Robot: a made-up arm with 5 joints.
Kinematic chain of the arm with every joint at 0, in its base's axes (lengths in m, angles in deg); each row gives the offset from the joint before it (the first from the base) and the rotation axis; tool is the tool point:
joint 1: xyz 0 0 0.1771 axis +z
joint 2: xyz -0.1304 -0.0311 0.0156 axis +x
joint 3: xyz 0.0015 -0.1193 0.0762 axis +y
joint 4: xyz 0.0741 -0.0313 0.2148 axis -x
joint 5: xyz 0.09 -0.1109 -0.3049 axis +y
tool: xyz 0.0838 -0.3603 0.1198
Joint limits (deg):
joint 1: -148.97..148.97
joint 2: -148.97..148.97
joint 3: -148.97..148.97
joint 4: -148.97..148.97
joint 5: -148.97..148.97
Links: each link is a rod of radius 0.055 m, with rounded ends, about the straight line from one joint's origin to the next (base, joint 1, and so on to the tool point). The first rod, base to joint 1, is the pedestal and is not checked.
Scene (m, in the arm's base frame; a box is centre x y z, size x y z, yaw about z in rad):
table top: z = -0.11
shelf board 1: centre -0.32 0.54 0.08 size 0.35 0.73 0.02 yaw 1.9
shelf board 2: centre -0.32 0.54 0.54 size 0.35 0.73 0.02 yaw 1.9
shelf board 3: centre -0.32 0.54 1 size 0.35 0.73 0.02 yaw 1.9
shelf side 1: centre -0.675 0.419 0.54 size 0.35 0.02 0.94 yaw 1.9
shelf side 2: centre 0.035 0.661 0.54 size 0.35 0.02 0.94 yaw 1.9
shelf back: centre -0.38 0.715 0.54 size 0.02 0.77 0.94 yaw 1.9
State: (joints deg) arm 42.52 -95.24 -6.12 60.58 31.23
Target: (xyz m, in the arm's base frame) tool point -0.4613 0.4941 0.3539
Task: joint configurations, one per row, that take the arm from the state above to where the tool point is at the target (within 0.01 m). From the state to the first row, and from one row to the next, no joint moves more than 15 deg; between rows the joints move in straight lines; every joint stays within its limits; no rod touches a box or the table.
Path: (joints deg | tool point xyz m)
1: 50.39 -98.56 -5.15 47.33 26.97 | -0.3514 0.4557 0.7544
2: 58.26 -101.87 -4.18 34.08 22.72 | -0.3409 0.3717 0.7667
3: 66.13 -105.19 -3.21 20.82 18.46 | -0.3128 0.2939 0.7669
4: 74.00 -108.50 -2.24 7.57 14.20 | -0.2700 0.2261 0.7550
5: 81.87 -111.82 -1.27 -5.68 9.95 | -0.2160 0.1714 0.7308
6: 88.99 -124.20 -13.31 -18.30 6.13 | -0.2855 0.1566 0.6248
7: 96.10 -136.59 -25.34 -30.92 2.31 | -0.3282 0.1463 0.4976
8: 103.21 -148.97 -37.38 -43.55 -1.51 | -0.3398 0.1387 0.3539
9: 93.42 -148.32 -31.24 -31.37 2.22 | -0.3892 0.1633 0.3945
10: 83.62 -147.68 -25.09 -19.19 5.94 | -0.4375 0.2088 0.4141
11: 73.82 -147.03 -18.95 -7.01 9.67 | -0.4746 0.2805 0.4126
12: 64.03 -146.38 -12.81 5.16 13.40 | -0.4872 0.3781 0.3915
13: 54.23 -145.74 -6.67 17.34 17.13 | -0.4613 0.4941 0.3539

